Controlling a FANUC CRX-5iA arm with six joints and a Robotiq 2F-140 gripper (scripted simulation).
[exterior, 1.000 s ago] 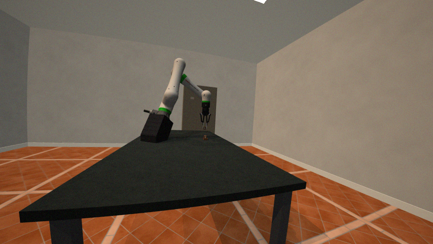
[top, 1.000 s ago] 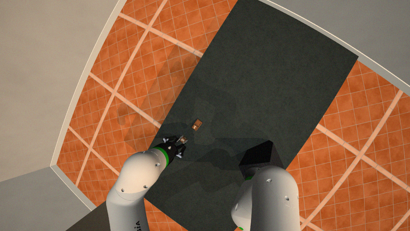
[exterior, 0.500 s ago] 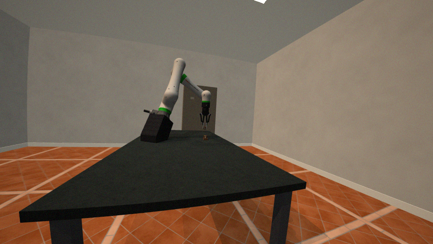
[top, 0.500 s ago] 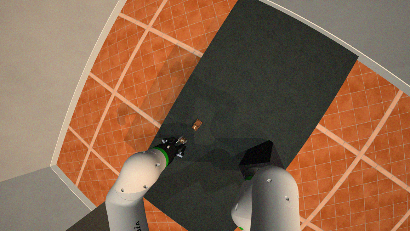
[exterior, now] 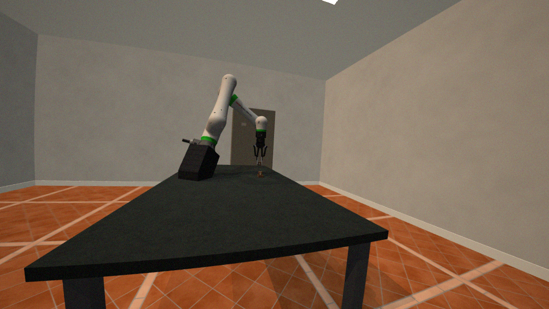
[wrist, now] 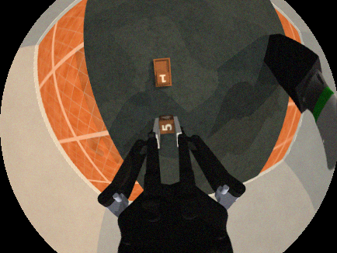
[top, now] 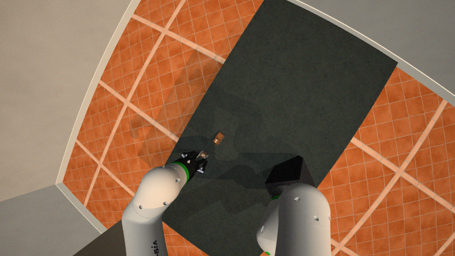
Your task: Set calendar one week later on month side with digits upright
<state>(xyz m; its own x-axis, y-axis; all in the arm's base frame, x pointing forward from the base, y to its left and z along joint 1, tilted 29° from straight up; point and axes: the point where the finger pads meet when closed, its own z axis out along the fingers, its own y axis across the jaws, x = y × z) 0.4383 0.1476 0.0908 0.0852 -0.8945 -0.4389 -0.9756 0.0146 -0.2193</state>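
Right now the brown tray is 1 cm ahead of my hand, 11 cm to the right of it and 12 cm below it. From my hand the other things lie so: brown cube (3 cm below).
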